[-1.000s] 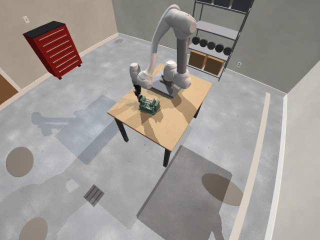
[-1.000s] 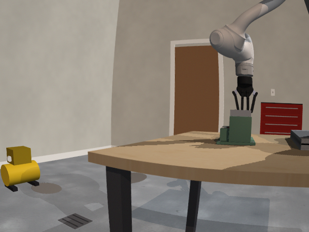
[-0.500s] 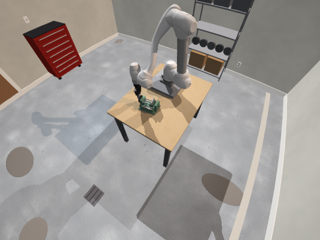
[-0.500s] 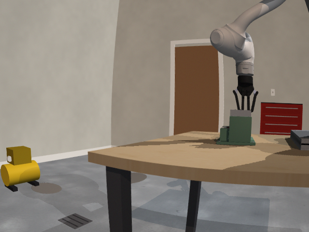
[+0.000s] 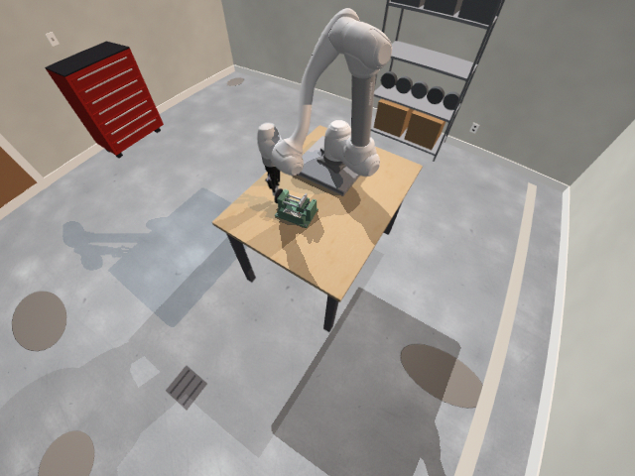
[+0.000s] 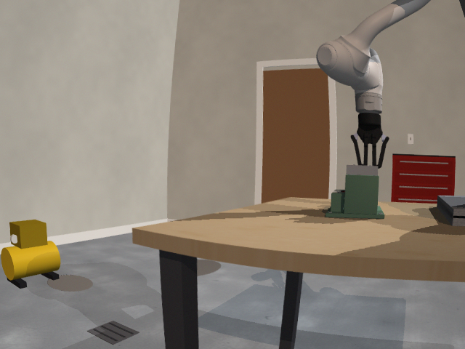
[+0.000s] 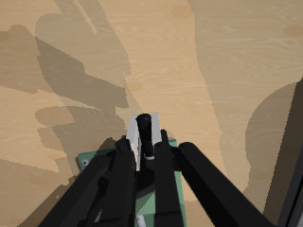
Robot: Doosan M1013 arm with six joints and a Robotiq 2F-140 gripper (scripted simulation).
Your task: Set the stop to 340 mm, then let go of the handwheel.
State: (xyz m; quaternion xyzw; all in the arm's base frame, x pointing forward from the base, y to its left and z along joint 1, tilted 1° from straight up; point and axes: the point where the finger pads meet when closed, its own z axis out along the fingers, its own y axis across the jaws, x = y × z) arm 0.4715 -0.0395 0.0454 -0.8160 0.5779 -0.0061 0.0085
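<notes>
Right now the black handwheel handle is 20 mm below my hand and 10 mm to the left of it. Round my hand: grey stop block: 190 mm to the left, 30 mm behind, 10 mm above.
</notes>
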